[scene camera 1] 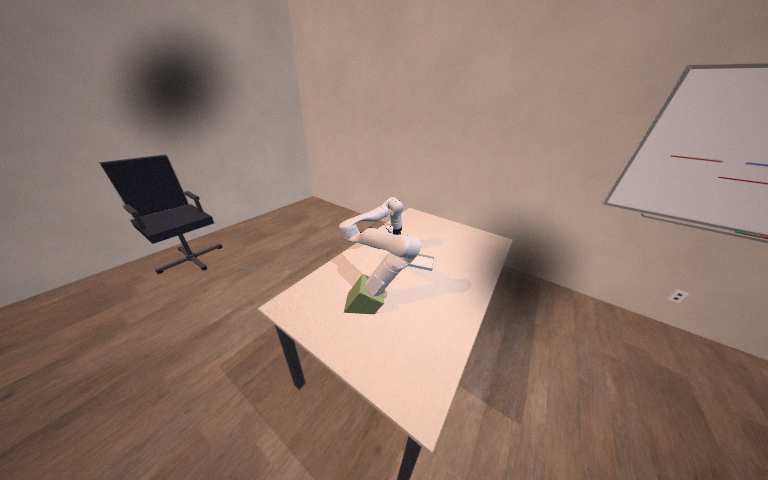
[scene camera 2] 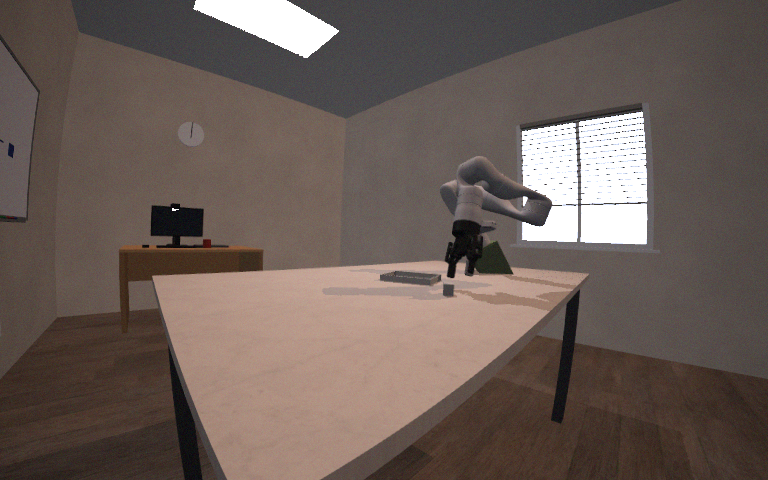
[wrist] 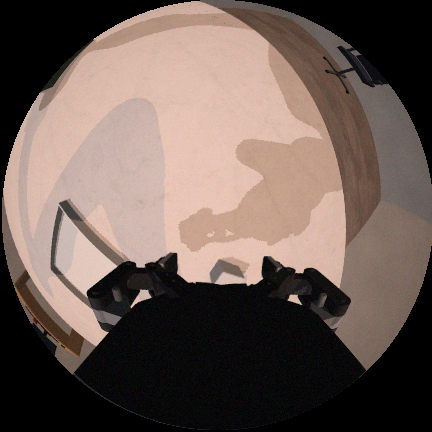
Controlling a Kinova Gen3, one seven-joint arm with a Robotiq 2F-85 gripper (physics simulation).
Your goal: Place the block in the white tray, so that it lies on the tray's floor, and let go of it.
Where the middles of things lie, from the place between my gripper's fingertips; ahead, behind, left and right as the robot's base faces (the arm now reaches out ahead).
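Relative to the white tray (wrist: 78, 257), my hand is 210 mm to the left, 100 mm past and 30 mm above.
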